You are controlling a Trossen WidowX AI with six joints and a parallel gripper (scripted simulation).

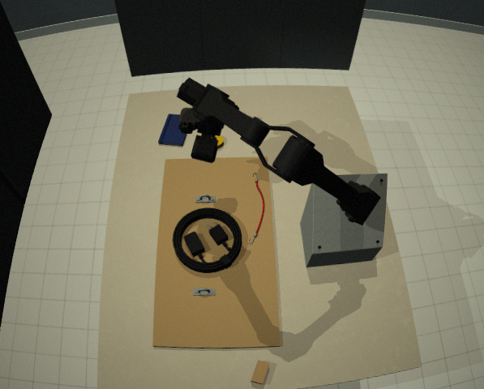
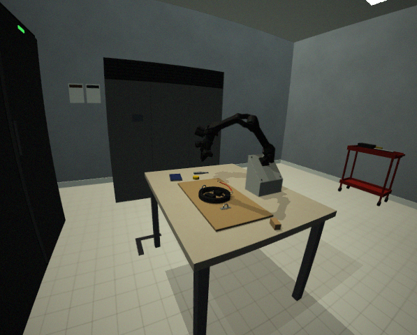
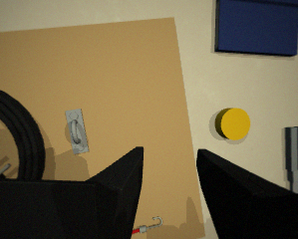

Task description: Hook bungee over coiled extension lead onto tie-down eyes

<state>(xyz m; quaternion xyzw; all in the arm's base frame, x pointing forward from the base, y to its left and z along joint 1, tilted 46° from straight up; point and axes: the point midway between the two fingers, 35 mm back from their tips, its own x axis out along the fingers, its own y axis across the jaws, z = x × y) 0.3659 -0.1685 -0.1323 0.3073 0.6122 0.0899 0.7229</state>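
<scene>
My hand is 22 cm to the right of the extension lead coil, 19 cm above it and 2 cm short of it. Also, from my hand: grey tool 27 cm to the right, 22 cm below, 13 cm behind; then board 22 cm to the left, 22 cm below; then yellow disc 21 cm below, 16 cm to the right, 2 cm behind.
</scene>
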